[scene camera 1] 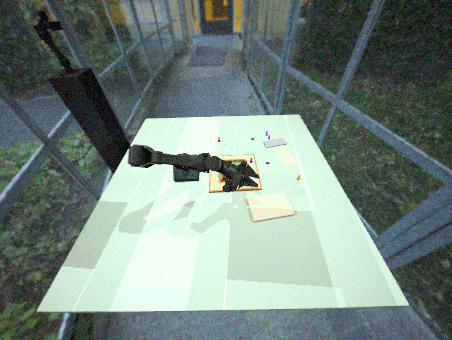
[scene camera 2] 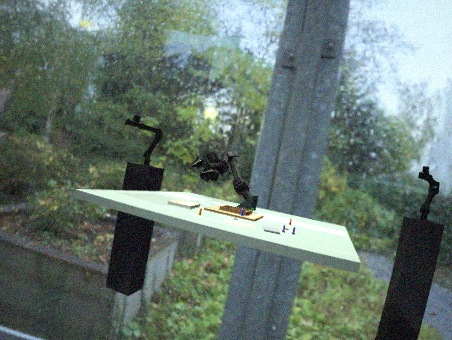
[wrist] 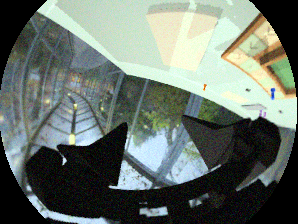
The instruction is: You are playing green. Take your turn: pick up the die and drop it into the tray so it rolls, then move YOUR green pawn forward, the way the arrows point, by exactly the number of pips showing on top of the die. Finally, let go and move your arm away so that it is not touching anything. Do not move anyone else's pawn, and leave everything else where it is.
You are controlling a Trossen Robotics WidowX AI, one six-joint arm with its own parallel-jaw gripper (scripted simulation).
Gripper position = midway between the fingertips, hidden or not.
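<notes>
There is a tan slab point(scene camera 1: 274, 206) in the scene, and I can see the slab from the wrist as well point(wrist: 182, 39). My gripper point(scene camera 1: 258, 181), visible also in the wrist view point(wrist: 155, 121), is open and holds nothing.
</notes>
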